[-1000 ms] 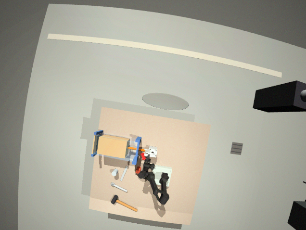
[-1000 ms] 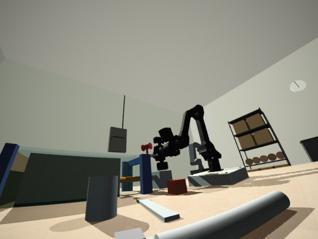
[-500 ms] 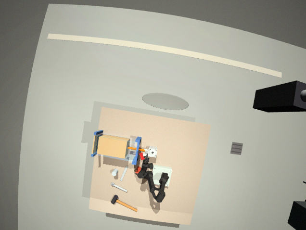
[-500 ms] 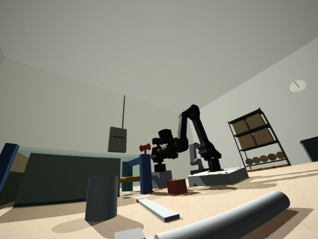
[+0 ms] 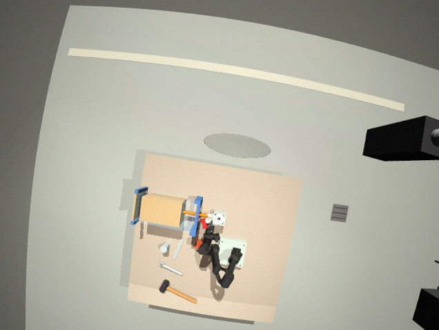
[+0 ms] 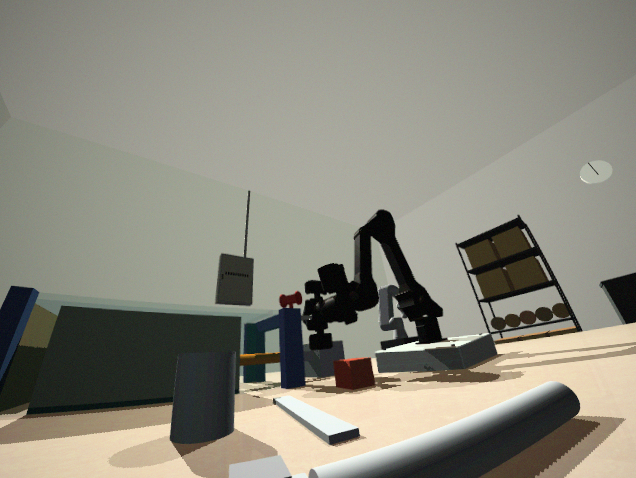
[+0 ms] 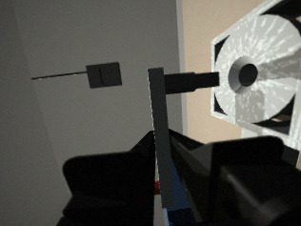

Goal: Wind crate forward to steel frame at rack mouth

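The red knob is 50 mm ahead of my gripper tip, 20 mm to the left of it and 40 mm above it. Also, from my gripper tip: winch crank handle: 10 mm ahead, 10 mm to the left, 10 mm above; winch: 60 mm behind, 130 mm below; blue frame: 110 mm ahead, 20 mm to the left, 60 mm below.
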